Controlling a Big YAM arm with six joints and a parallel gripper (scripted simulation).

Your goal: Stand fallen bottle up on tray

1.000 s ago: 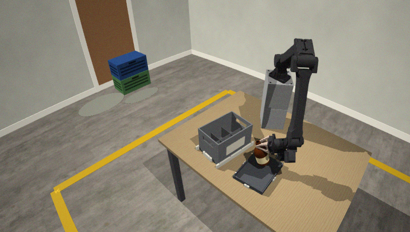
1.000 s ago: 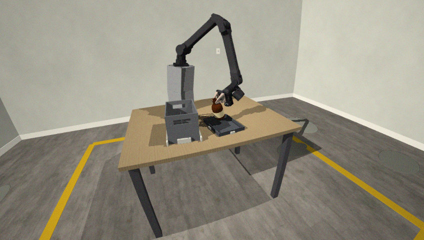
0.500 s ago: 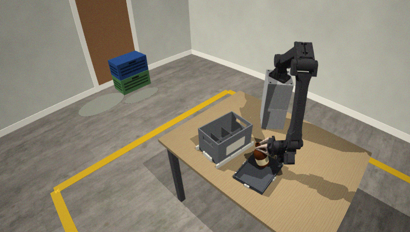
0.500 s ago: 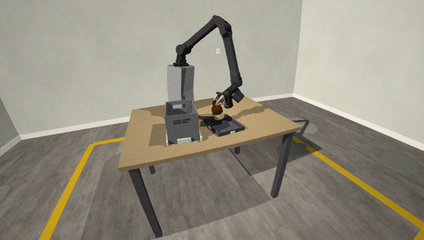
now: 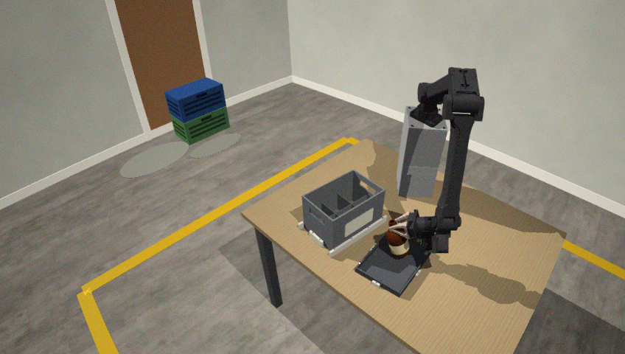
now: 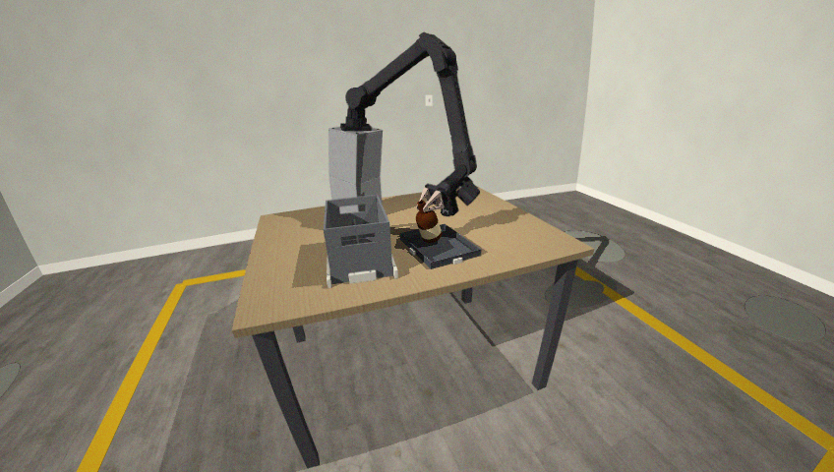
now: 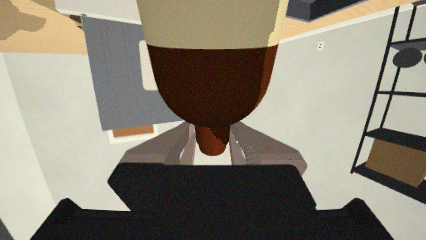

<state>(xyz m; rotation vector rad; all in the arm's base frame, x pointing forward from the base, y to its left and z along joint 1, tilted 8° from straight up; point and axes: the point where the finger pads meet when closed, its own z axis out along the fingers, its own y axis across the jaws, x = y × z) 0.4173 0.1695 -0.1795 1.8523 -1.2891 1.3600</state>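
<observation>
Now: the brown bottle 50 mm below my hand, 20 mm to the left of it and 10 mm behind it. Round my hand: dark tray: 130 mm below, 50 mm to the left, 20 mm ahead; then grey crate: 230 mm to the right, 60 mm below, 20 mm ahead.
</observation>
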